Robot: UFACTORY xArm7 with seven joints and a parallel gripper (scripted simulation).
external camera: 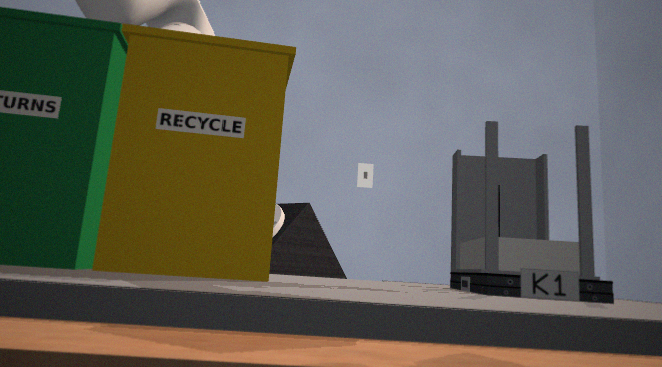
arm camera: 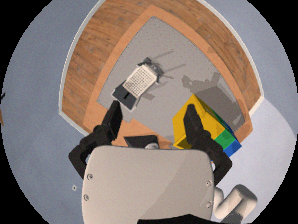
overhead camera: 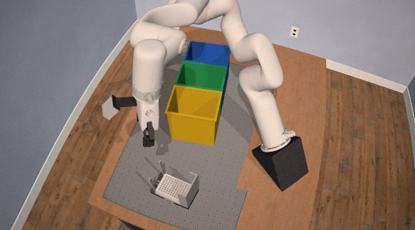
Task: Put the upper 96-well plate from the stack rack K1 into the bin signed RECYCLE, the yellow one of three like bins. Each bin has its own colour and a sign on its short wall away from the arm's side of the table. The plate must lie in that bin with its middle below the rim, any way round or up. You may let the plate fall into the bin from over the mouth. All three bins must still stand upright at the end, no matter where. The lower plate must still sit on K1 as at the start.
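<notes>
The K1 sign is 20 mm ahead of my hand, 30 mm to the left of it and 330 mm below it. The rest, counted from my hand: green bin (100 mm behind, 370 mm to the right, 250 mm below); yellow bin (90 mm behind, 240 mm to the right, 250 mm below); blue bin (110 mm behind, 500 mm to the right, 250 mm below).
</notes>
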